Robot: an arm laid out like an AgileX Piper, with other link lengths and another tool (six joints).
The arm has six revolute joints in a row. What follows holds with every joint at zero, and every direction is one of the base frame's.
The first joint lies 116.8 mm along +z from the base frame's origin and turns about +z.
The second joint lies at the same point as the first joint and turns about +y.
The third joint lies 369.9 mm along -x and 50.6 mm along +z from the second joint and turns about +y.
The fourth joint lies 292.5 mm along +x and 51.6 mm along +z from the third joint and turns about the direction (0.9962, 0, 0.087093).
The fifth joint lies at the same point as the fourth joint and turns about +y.
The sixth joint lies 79.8 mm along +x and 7.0 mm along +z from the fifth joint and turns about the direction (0.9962, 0, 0.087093).
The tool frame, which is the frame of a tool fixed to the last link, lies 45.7 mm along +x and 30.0 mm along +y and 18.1 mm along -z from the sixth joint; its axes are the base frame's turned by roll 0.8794, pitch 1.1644 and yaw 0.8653 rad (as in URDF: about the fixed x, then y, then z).
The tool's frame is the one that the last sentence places.
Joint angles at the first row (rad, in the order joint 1, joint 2, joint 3, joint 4, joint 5, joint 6):
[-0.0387, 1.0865, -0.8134, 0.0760, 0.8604, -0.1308]
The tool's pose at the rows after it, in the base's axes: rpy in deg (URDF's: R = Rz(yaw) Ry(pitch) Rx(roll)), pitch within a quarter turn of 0, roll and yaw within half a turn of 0; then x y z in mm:
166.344 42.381 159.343 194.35 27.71 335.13
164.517 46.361 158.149 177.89 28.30 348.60
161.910 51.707 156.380 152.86 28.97 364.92
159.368 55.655 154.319 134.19 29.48 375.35
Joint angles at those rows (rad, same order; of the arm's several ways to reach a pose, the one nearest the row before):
[-0.0387, 1.0140, -0.8134, 0.0760, 0.8604, -0.1308]
[-0.0387, 0.9410, -0.8134, 0.0759, 0.8604, -0.1326]
[-0.0387, 0.8391, -0.8134, 0.0741, 0.8647, -0.1369]
[-0.0386, 0.7654, -0.8134, 0.0720, 0.8647, -0.1368]

